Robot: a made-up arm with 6 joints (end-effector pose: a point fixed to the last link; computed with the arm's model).
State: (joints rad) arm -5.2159 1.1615 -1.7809 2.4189 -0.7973 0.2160
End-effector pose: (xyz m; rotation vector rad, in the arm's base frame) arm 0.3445 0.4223 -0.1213 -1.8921 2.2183 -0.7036
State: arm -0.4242 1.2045 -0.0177 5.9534 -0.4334 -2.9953
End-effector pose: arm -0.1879 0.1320 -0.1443 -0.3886 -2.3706 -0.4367
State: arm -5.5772 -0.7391 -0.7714 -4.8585 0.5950 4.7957
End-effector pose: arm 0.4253 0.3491 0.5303 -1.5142 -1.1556 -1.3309
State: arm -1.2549 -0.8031 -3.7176 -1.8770 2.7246 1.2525
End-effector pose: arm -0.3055 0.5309 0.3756 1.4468 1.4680 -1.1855
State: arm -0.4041 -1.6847 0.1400 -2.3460 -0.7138 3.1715
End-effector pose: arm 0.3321 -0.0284 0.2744 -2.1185 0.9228 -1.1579
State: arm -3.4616 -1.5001 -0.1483 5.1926 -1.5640 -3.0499
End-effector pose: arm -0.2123 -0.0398 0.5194 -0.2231 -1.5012 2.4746
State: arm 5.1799 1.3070 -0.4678 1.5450 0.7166 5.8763
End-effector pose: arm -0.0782 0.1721 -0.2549 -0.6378 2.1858 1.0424
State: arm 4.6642 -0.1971 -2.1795 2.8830 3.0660 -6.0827
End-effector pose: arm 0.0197 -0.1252 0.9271 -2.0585 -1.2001 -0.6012
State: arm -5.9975 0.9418 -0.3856 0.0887 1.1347 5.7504
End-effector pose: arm -0.0919 -0.0208 -0.2210 -1.8423 -0.6625 2.1824
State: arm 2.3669 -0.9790 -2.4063 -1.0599 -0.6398 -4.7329
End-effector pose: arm 0.2540 -0.4241 0.9116 0.7798 0.1138 -0.3380
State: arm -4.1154 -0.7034 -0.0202 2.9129 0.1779 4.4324
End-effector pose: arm -0.1849 0.3001 0.0036 -1.9018 -1.1943 0.0946
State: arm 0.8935 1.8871 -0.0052 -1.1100 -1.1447 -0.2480
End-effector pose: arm -0.2969 -0.1623 0.1226 -1.6450 -1.1471 1.1558
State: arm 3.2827 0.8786 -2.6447 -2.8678 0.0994 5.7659
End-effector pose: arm -0.8102 -0.1369 0.5324 -1.7913 -0.3166 2.4388
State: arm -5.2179 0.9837 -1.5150 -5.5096 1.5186 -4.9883
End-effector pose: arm 0.1989 0.5214 -0.1634 2.1090 -0.7709 -1.2455
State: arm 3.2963 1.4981 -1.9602 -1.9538 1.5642 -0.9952
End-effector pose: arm -0.6508 0.0081 -0.2410 -1.4821 0.3818 1.2344
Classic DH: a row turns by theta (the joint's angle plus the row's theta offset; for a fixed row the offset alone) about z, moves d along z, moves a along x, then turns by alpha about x. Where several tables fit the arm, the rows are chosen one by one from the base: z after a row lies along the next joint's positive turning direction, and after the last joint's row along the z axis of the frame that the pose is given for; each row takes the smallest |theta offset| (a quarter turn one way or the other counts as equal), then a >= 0, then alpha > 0; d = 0 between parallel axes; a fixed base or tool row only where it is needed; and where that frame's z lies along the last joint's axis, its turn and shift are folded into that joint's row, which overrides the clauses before.
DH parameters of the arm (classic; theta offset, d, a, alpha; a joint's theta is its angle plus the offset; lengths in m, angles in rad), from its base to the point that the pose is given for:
joint 1: 0 0.2579 0 -1.5708
joint 2: -1.3851 0 0.2285 0
joint 3: 1.3851 0 0.1167 -1.5708
joint 4: 0 0.5157 0 1.5708
joint 5: 0 0 0.0919 -1.5708
joint 6: 0 0.1173 0 0

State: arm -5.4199 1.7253 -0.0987 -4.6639 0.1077 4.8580
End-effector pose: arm -0.2210 -0.3795 0.1048 1.7306 0.4937 -1.6806
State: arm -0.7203 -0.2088 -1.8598 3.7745 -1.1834 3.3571
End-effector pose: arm 0.3652 -0.2077 0.7141 -2.1651 1.0403 -1.3192
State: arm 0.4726 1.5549 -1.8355 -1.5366 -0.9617 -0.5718
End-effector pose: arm 0.3622 0.3522 -0.2346 -0.5006 -2.3881 -1.1935
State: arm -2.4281 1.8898 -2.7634 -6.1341 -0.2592 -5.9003
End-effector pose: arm -0.6275 -0.5198 -0.0618 0.1696 -2.0859 0.7387
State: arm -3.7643 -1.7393 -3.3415 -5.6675 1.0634 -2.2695
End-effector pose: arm 0.6406 -0.5011 -0.0381 -0.2645 1.4437 -2.4831
